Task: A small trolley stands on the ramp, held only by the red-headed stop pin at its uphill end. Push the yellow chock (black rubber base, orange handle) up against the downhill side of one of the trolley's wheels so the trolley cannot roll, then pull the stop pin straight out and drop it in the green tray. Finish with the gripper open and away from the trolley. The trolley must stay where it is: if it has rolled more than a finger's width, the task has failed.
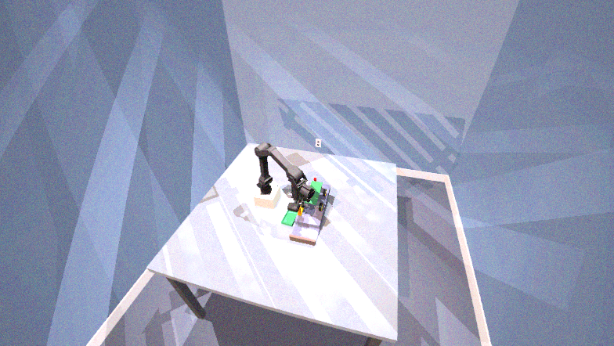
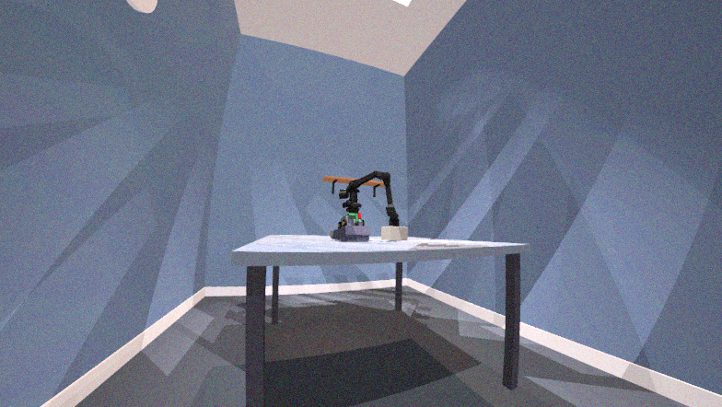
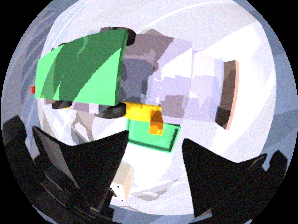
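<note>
My gripper tip is 240 mm to the right of the red-headed stop pin, 80 mm short of it and 10 mm above it. Also, from my gripper tip: green-topped trolley 120 mm to the left, 80 mm ahead, 30 mm below; yellow chock 60 mm below, 30 mm to the left, 10 mm ahead; grey ramp 110 mm to the left, 90 mm below, 80 mm ahead.
</note>
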